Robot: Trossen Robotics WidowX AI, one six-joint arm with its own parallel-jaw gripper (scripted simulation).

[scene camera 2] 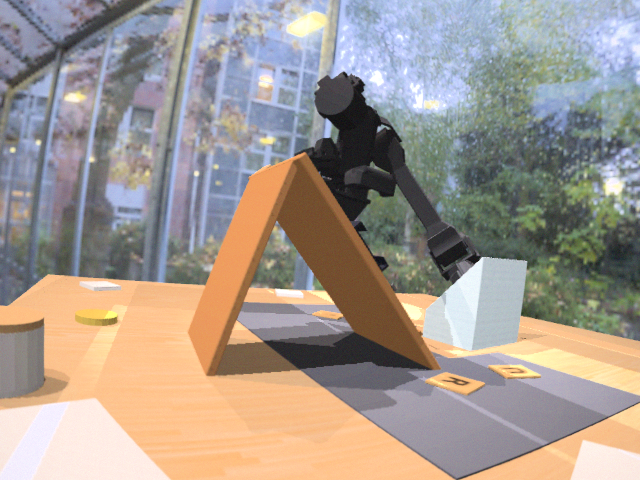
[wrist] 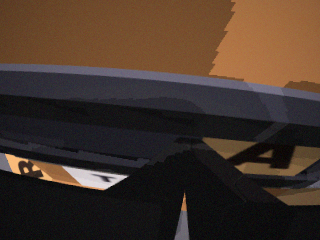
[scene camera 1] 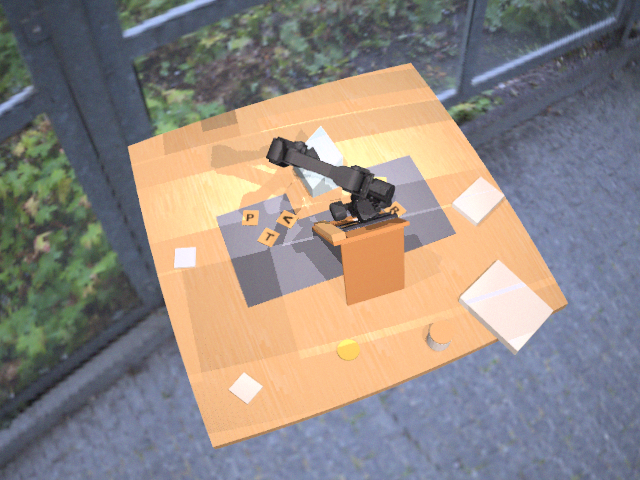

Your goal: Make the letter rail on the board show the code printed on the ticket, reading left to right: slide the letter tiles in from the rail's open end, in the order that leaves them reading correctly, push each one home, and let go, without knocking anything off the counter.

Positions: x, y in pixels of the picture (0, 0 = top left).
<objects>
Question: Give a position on a grey mat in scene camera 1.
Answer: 300, 258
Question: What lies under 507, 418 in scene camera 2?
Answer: A grey mat.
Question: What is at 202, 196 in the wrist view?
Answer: The gripper.
</objects>
